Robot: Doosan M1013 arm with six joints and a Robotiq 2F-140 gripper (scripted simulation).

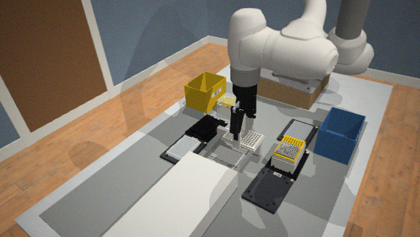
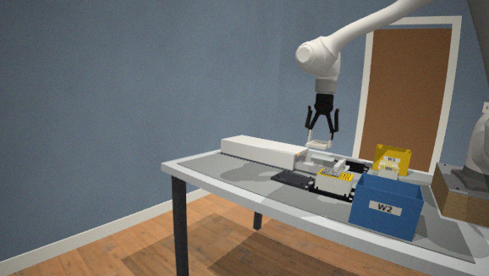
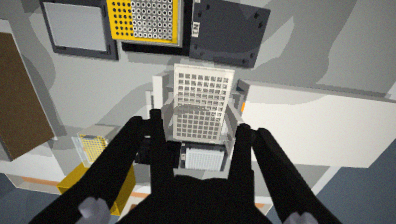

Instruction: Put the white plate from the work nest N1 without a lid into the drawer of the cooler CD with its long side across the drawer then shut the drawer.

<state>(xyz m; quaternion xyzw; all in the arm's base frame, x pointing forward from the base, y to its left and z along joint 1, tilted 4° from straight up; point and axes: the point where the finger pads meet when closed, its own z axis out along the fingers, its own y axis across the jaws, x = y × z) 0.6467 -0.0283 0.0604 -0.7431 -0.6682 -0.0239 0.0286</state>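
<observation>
Now: the drawer 140 mm below my hand and 70 mm to the right of it. Also, from my hand: white plate: 20 mm below; work nest N1: 160 mm below, 120 mm to the left, 60 mm ahead; yellow-topped tip box: 140 mm to the left, 110 mm below, 110 mm behind.
</observation>
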